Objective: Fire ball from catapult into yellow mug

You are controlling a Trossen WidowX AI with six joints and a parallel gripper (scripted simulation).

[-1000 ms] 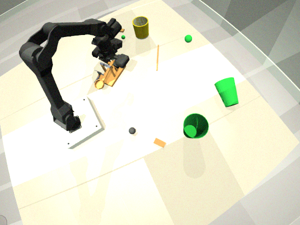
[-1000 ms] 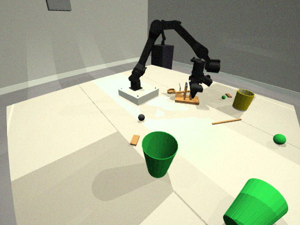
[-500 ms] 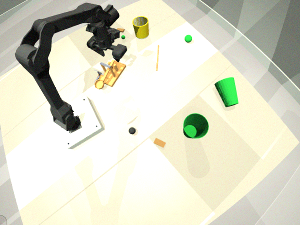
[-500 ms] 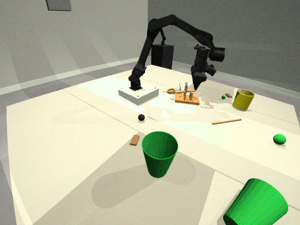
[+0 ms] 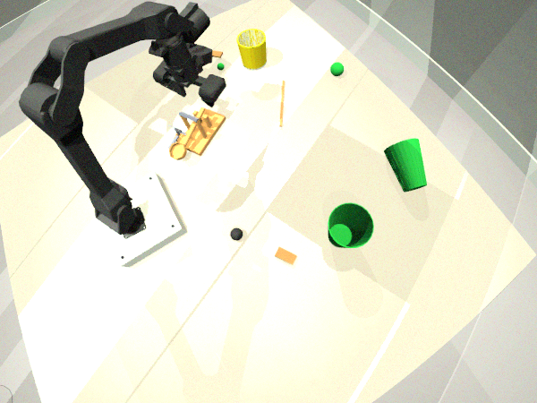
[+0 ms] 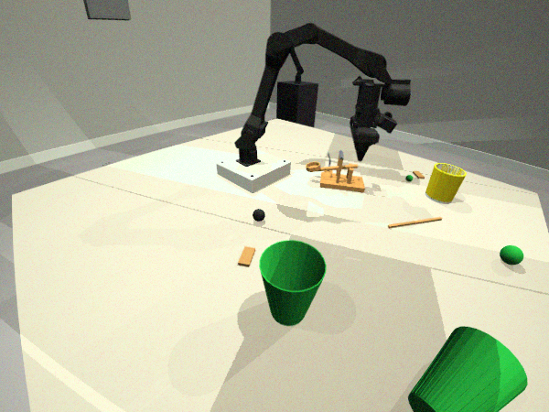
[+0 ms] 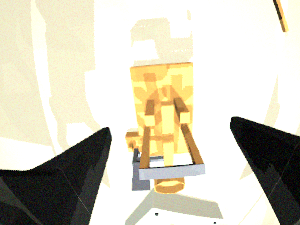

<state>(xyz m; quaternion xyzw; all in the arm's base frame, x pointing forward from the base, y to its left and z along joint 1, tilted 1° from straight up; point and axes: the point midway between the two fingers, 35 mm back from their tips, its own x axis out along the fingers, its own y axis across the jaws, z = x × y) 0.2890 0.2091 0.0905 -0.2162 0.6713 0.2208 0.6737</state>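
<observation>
The black ball lies 60 mm behind my gripper tip, 350 mm to the right of it and 90 mm below it. From my gripper tip the other things lie so: wooden catapult (70 mm behind, 40 mm to the right, 60 mm below); small green ball (120 mm ahead, 190 mm to the left, 100 mm below); thin wooden stick (230 mm ahead, 40 mm to the right, 110 mm below).
</observation>
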